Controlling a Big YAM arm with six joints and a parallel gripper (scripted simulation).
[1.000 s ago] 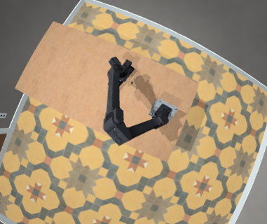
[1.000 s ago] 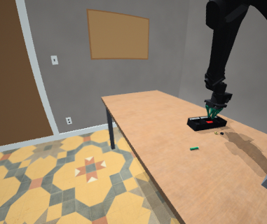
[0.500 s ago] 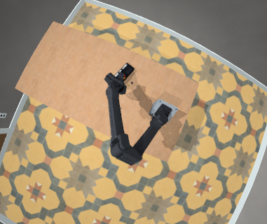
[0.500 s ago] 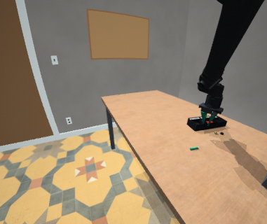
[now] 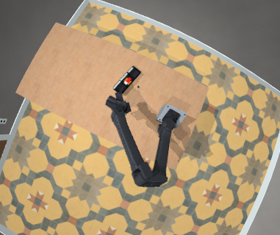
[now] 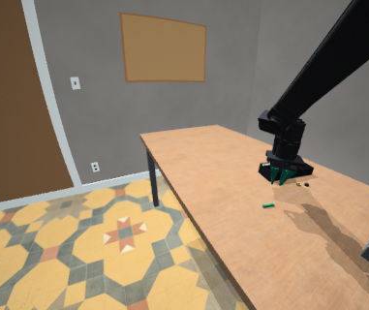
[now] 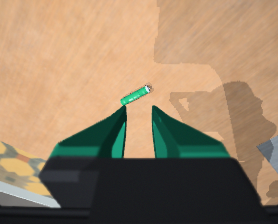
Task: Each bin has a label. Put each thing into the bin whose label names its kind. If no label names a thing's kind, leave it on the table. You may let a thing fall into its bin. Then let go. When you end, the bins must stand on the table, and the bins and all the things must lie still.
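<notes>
My gripper is now 10 mm past the green battery, 20 mm to the right of it and 80 mm above it. From my hand the other things lie so: orange block (90 mm ahead, 230 mm to the right, 70 mm below); black nut (230 mm to the right, 80 mm below); yellow nut (20 mm ahead, 200 mm to the right, 80 mm below).
</notes>
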